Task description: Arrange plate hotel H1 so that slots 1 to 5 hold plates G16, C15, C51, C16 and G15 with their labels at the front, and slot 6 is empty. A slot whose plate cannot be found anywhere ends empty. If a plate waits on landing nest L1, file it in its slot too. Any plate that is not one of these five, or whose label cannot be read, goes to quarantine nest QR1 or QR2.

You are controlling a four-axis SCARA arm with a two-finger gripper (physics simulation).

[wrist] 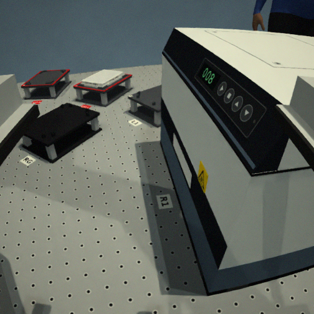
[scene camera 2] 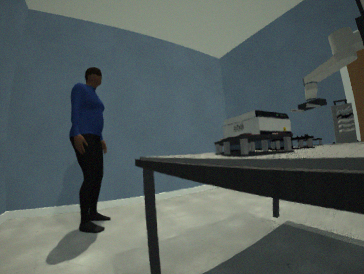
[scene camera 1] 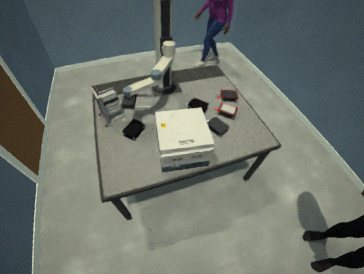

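Note:
Plate hotel H1 (scene camera 1: 109, 104) (scene camera 2: 341, 131) stands at the table's left edge in scene camera 1, with light plates stacked in it; their labels and slots cannot be read. My gripper (scene camera 1: 150, 103) (scene camera 2: 299, 109) (wrist: 155, 89) is open and empty, in the air between the hotel and the white device. A white plate (scene camera 1: 228, 108) (wrist: 103, 79) lies on one red-edged quarantine nest (wrist: 91, 88); its label is unreadable. The other red-edged nest (scene camera 1: 229, 94) (wrist: 47, 77) shows no plate. Landing nest L1 (scene camera 1: 218, 126) (wrist: 147, 98) shows no plate; the device partly hides it in the wrist view.
The large white device R1 (scene camera 1: 184, 131) (scene camera 2: 272, 124) (wrist: 280, 65) shows "008" in the wrist view. Black nest RG (scene camera 1: 198, 104) (wrist: 62, 121) stands behind it. Another black nest (scene camera 1: 133, 129) stands between hotel and device. People stand beyond the table (scene camera 1: 145, 181) (scene camera 2: 240, 165).

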